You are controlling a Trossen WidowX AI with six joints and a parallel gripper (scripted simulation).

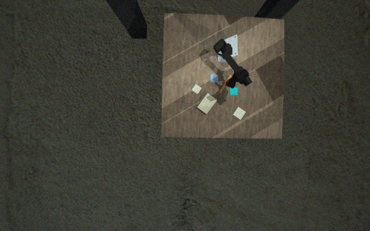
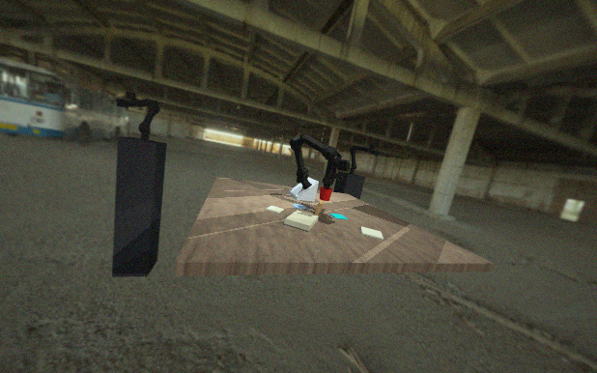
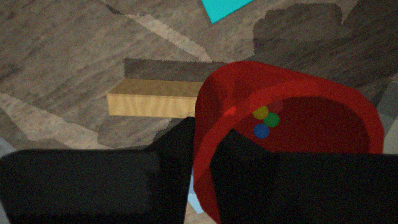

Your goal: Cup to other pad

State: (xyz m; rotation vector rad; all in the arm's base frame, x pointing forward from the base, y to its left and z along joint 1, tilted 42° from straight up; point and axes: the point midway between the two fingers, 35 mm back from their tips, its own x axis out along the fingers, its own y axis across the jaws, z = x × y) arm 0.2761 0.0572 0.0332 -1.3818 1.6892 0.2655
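Now: the teal pad 8 cm ahead of my gripper tip, 8 cm to the left of it and 13 cm below it. Also, from my gripper tip: tan wooden stick: 1 cm ahead, 3 cm to the right, 10 cm below; light blue pad: 5 cm behind, 13 cm to the right, 13 cm below; red cup: 3 cm ahead, 2 cm to the right.
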